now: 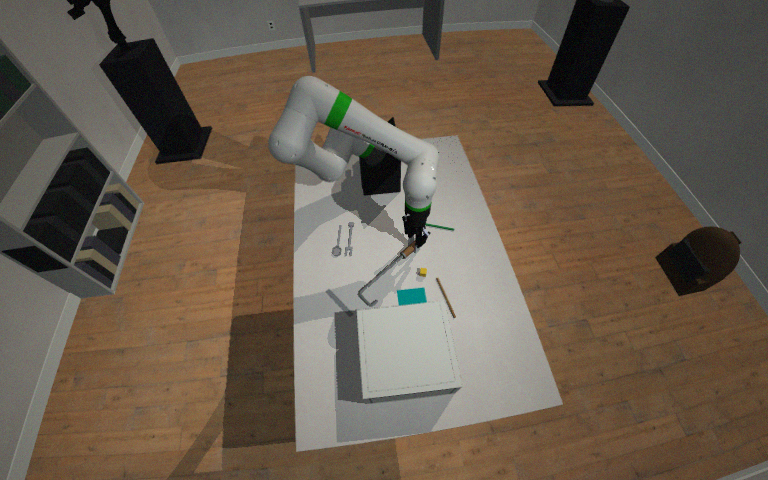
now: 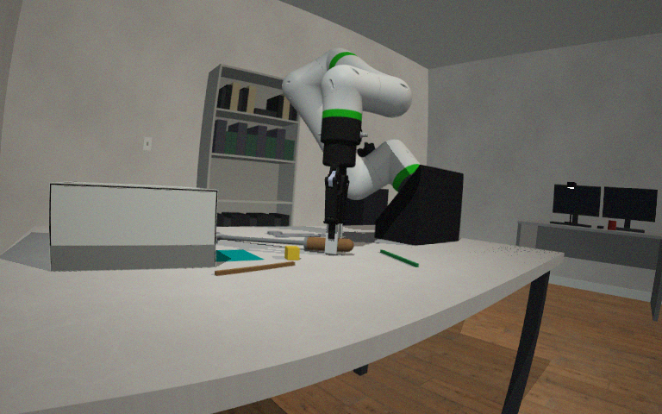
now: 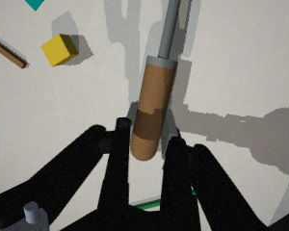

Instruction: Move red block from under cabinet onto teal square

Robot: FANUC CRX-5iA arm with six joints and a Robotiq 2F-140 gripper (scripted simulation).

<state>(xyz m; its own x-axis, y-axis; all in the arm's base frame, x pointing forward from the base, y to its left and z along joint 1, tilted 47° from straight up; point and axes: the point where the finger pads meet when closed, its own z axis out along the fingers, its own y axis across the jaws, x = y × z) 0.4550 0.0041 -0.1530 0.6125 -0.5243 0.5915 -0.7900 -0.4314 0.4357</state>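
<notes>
The teal square lies 240 mm ahead of my hand, 40 mm to the right of it and 40 mm below it. Also, from my hand: tool (110 mm ahead, 90 mm to the right, 20 mm below); then green stick (110 mm to the left, 110 mm behind, 30 mm below); then yellow cube (120 mm ahead, 20 mm to the left, 20 mm below).
</notes>
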